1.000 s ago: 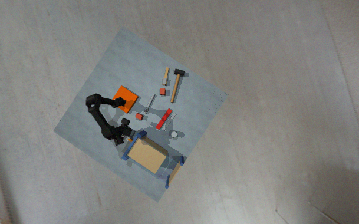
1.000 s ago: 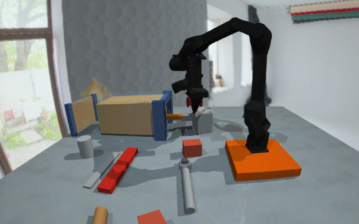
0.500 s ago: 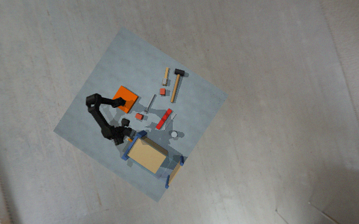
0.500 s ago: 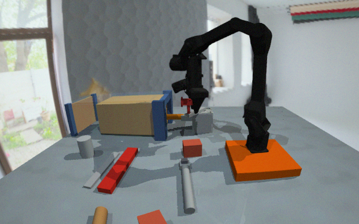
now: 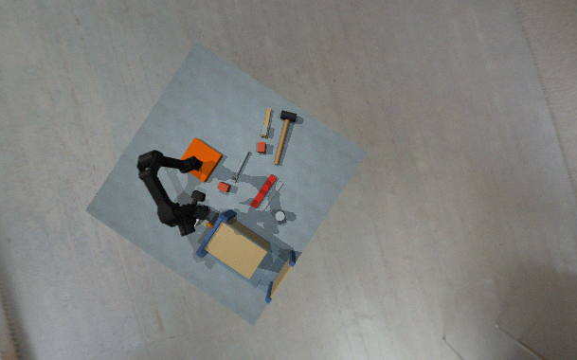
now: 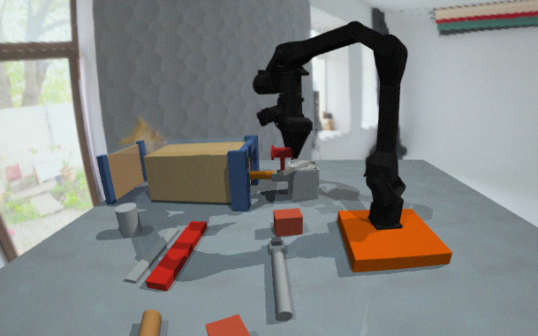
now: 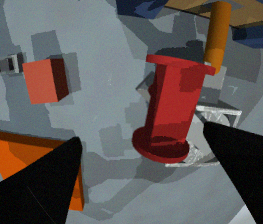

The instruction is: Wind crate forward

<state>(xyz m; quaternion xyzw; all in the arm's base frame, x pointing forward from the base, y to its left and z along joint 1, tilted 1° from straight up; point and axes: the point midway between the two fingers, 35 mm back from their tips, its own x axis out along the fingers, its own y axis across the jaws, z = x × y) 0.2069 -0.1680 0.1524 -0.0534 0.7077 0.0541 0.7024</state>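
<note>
The red knob lies 20 mm ahead of my gripper tip, 10 mm to the right of it and 10 mm below it. Round my gripper tip: grey crank handle: 40 mm to the right, 40 mm below; then grey winch: 110 mm below, 100 mm to the right, 60 mm behind; then frame: 120 mm ahead, 100 mm to the right, 40 mm below.
</note>
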